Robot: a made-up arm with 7 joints. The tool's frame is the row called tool.
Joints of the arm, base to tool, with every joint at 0 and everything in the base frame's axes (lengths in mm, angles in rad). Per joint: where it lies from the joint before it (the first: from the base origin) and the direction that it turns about. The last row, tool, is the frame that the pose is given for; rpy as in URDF.
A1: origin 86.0 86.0 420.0 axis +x
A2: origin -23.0 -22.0 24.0 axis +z
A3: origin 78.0 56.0 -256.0 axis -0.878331 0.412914 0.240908
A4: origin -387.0 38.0 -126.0 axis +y
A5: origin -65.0 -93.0 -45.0 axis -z
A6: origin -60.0 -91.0 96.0 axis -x
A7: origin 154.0 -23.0 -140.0 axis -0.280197 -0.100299 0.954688
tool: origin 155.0 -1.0 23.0 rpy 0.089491 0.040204 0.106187
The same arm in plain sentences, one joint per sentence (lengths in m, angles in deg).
The arm has seven revolute joints in a row. What follows holds with every joint at zero, and every direction is one of the base frame's.
Joint 1 is mounted 0.086 m along +x and 0.086 m along +y and 0.42 m along +z from the base frame's origin and rotates about +x.
Joint 2 is mounted 0.023 m along -x and 0.022 m along -y and 0.024 m along +z from joint 1 and rotates about +z.
Joint 3 is mounted 0.078 m along +x and 0.056 m along +y and 0.256 m along -z from joint 2 and rotates about the direction (-0.878331, 0.412914, 0.240908).
Joint 4 is mounted 0.387 m along -x and 0.038 m along +y and 0.126 m along -z from joint 3 and rotates about +y.
Joint 5 is mounted 0.065 m along -x and 0.093 m along -y and 0.045 m along -z from joint 4 and rotates about -z.
Joint 6 is mounted 0.06 m along -x and 0.091 m along -y and 0.096 m along +z from joint 5 and rotates about -x.
Joint 7 is mounted 0.154 m along +x and 0.023 m along -y and 0.14 m along -z from joint 6 and rotates about the direction (-0.280197, -0.100299, 0.954688).
The tool frame, which is the frame that the pose is given for, is mounted 0.155 m along +x and 0.001 m along -y and 0.023 m along +z from joint 7; its axes are the base frame's turned by roll 5.13, pitch 2.3 and yaw 6.08 deg (as in URDF: about the fixed x, then y, then z).

